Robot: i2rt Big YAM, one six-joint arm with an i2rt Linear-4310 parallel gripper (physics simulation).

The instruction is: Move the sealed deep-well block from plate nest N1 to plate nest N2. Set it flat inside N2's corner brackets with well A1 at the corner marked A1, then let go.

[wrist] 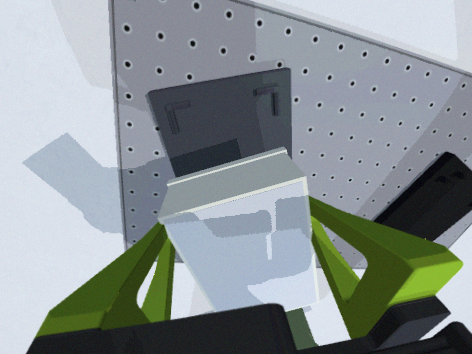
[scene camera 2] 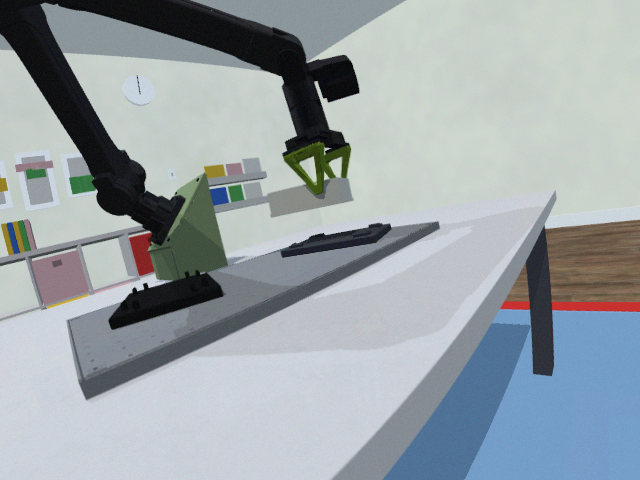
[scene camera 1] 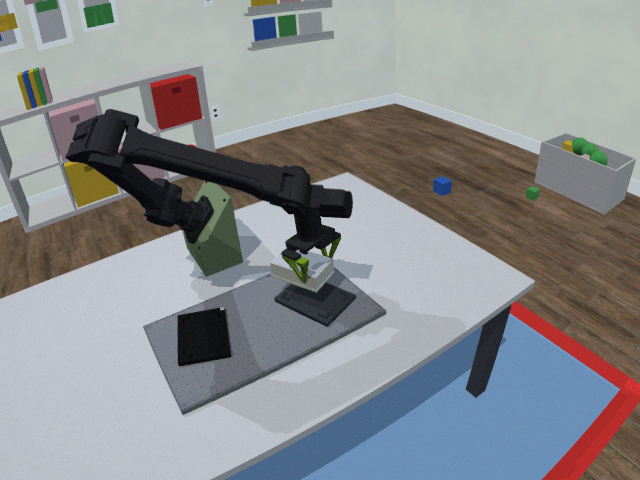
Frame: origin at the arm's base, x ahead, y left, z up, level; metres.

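Seen in the pictures: gripper, between the fingertips: [wrist: 238, 210] [scene camera 2: 331, 191] [scene camera 1: 315, 271]; arm's base, origin of its link: [scene camera 2: 169, 221] [scene camera 1: 200, 220].
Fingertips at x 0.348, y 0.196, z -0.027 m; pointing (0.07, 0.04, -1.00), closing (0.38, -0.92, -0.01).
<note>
Offsets run from my fingertips to a thing's middle. Level surfaces: height alone.
The sealed deep-well block @(dx -0.032, dy -0.021, dz -0.001 m) [scene camera 1: 281, 272] [scene camera 2: 294, 201] [wrist: 235, 192], pale with a clear, shiny top, hangs roughly level above the dark grey plate nest @(dx -0.003, dy -0.007, dz -0.080 m) [scene camera 1: 338, 302] [scene camera 2: 336, 243] [wrist: 225, 115], with a visible gap below it. My gripper [scene camera 1: 316, 268] [scene camera 2: 331, 187] [wrist: 238, 210] is shut on the block, one green finger on each side. Two corner brackets of the grey nest show past the block in the wrist view. The black plate nest @(dx -0.011, dy -0.296, dz -0.078 m) [scene camera 1: 204, 335] [scene camera 2: 170, 299] [wrist: 425, 200] has upright corner pieces and a small white mark @(dx -0.073, dy -0.227, dz -0.077 m) [scene camera 1: 222, 308] at one corner. Nest labels and well A1 cannot be read.
Both nests sit on a grey perforated board @(dx +0.000, dy -0.155, dz -0.095 m) [scene camera 1: 263, 330] [scene camera 2: 289, 279] on the white table @(dz -0.102 m) [scene camera 1: 413, 268]. The arm's green base [scene camera 1: 217, 248] [scene camera 2: 191, 237] stands behind the board. A grey toy bin [scene camera 1: 578, 180] and a blue cube [scene camera 1: 442, 186] are on the floor.
</note>
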